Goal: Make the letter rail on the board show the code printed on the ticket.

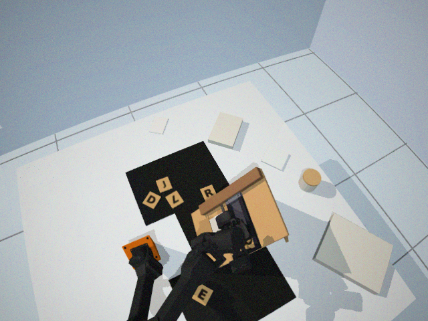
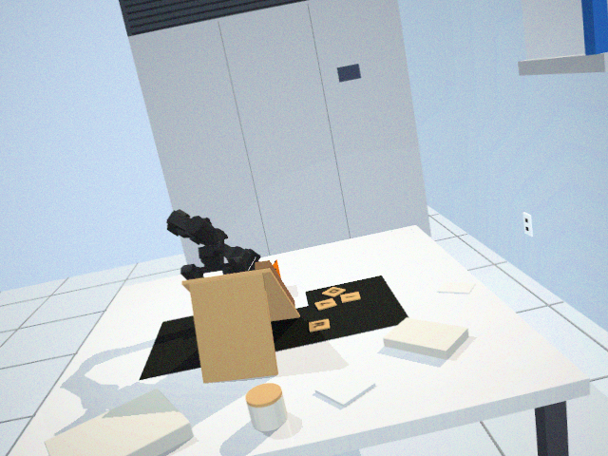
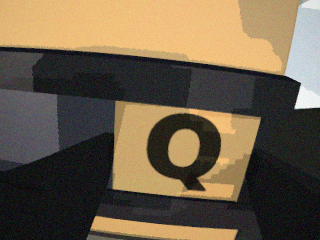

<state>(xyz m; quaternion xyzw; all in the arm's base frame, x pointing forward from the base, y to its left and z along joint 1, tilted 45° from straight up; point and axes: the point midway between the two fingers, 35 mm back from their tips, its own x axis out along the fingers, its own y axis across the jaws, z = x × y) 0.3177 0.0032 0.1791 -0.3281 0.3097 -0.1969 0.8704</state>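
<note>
Right now my gripper tip is 110 mm to the right of the white ticket, 70 mm above it and 50 mm past it. The rest, counted from my gripper tip: pale box 390 mm ahead, 210 mm to the right, 140 mm below; lidded jar 400 mm ahead, 140 mm to the left, 130 mm below; black mat 160 mm below, 140 mm to the left, 140 mm behind.
</note>
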